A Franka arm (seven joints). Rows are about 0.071 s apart.
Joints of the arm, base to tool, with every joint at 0 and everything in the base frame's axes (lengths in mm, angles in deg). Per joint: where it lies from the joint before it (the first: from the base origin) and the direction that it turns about. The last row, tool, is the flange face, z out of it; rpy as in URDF.
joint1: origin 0 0 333 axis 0 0 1
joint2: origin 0 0 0 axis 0 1 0
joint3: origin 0 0 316 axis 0 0 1
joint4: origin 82.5 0 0 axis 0 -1 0
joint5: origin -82.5 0 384 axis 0 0 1
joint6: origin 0 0 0 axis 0 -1 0
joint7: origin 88 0 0 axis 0 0 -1
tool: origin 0 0 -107 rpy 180 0 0
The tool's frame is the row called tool.
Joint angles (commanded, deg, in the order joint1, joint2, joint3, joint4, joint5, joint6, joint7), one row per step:
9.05 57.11 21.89 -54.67 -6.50 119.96 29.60
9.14 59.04 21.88 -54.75 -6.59 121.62 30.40
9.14 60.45 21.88 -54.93 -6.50 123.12 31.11
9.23 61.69 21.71 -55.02 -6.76 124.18 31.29
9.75 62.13 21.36 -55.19 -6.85 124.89 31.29
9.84 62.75 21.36 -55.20 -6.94 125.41 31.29
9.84 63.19 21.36 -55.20 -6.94 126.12 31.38
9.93 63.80 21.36 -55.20 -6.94 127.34 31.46
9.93 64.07 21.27 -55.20 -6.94 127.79 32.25
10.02 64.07 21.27 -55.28 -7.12 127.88 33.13
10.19 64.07 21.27 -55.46 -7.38 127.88 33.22
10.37 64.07 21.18 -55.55 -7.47 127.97 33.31
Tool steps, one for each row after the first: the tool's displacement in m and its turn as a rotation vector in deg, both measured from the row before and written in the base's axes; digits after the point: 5 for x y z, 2 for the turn. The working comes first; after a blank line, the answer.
Tool pose at each row, in the base's axes (x y z in m, rotation vector in deg; the steps are taken from these numbers as rounded here):
0.74486 0.29538 0.30380 -163.98 10.23 -6.02
0.74543 0.29674 0.27974 -163.68 11.77 -5.23
0.74563 0.29720 0.26173 -163.22 13.26 -4.75
0.74535 0.29705 0.24546 -163.39 13.70 -4.46
0.74339 0.30143 0.23840 -163.64 13.27 -4.63
0.74268 0.30251 0.23077 -163.63 13.26 -4.47
0.74302 0.30255 0.22602 -163.39 13.57 -4.74
0.74333 0.30379 0.21988 -162.94 13.83 -5.41
0.74375 0.30313 0.21676 -162.75 15.12 -5.49
0.74312 0.30434 0.21626 -162.74 16.10 -5.42
0.74152 0.30668 0.21479 -163.03 15.75 -5.31
0.74058 0.30844 0.21399 -163.17 15.60 -5.35

0.00057 0.00136 -0.02406 0.30 0.66 -0.98
0.00020 0.00046 -0.01801 0.42 0.44 -0.99
-0.00028 -0.00015 -0.01627 -0.17 0.26 -0.27
-0.00196 0.00438 -0.00706 -0.24 -0.14 0.29
-0.00071 0.00108 -0.00763 0.02 0.11 0.02
0.00034 0.00004 -0.00475 0.20 -0.17 -0.25
0.00031 0.00124 -0.00614 0.38 -0.47 -0.26
0.00042 -0.00066 -0.00312 0.11 0.06 -0.90
-0.00063 0.00121 -0.00050 -0.04 0.15 -0.67
-0.00160 0.00234 -0.00147 -0.25 0.07 0.26
-0.00094 0.00176 -0.00080 -0.13 -0.03 0.10

